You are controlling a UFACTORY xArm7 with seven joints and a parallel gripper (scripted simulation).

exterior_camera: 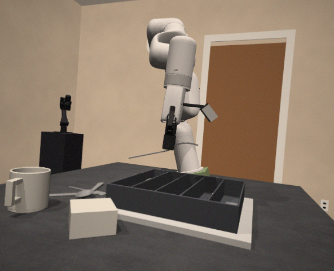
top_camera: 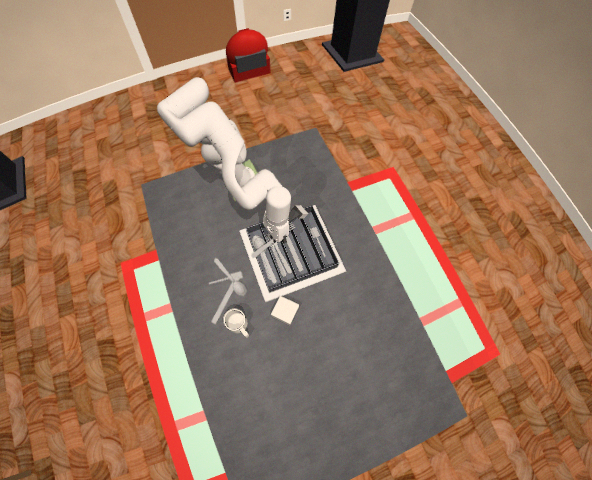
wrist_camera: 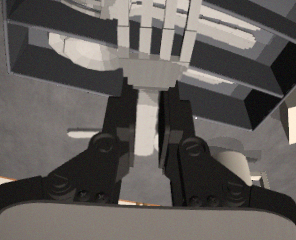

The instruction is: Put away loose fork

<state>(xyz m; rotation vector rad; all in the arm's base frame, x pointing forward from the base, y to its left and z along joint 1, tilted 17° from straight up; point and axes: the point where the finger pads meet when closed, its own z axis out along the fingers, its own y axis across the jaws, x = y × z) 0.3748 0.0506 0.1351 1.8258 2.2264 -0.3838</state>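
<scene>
Now: hand 12 cm above the tray, 6 cm to the right of it and 2 cm short of it. Also, from my hand: cream block: 24 cm ahead, 14 cm below, 7 cm to the right; white mug: 26 cm to the right, 21 cm ahead, 13 cm below.
</scene>
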